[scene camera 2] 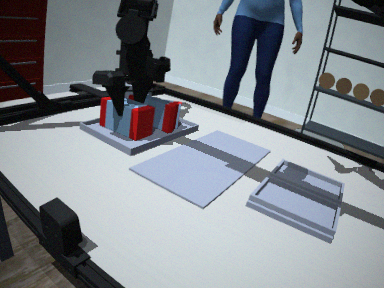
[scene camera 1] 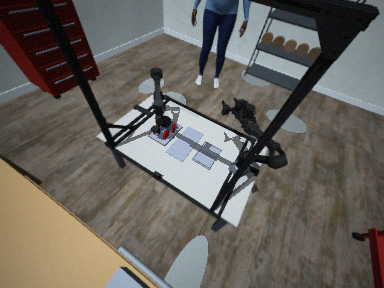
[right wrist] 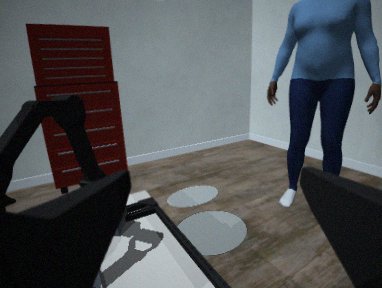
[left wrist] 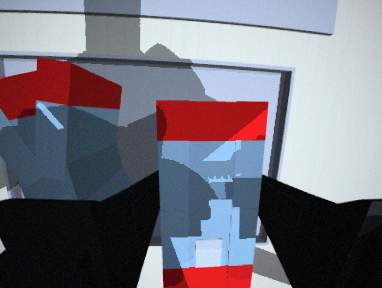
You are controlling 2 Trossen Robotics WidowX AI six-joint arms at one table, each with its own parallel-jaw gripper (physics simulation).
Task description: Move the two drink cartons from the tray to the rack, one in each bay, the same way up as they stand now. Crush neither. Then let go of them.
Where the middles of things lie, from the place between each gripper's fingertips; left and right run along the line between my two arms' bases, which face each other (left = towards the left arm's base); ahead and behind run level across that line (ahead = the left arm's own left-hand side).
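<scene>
The grey tray [scene camera 2: 127,145] is 10 mm to the left of my left hand, 50 mm ahead of it and 40 mm below it. There's also a flat grey mat [scene camera 2: 199,171], and that's 190 mm to the right of my left hand, 90 mm ahead of it and 50 mm below it.
For my right hand, the flat grey mat is 22 cm behind it, 13 cm to the left of it and 42 cm below it, while the grey tray is 33 cm to the left of that same right hand, 27 cm behind it and 41 cm below it.
</scene>
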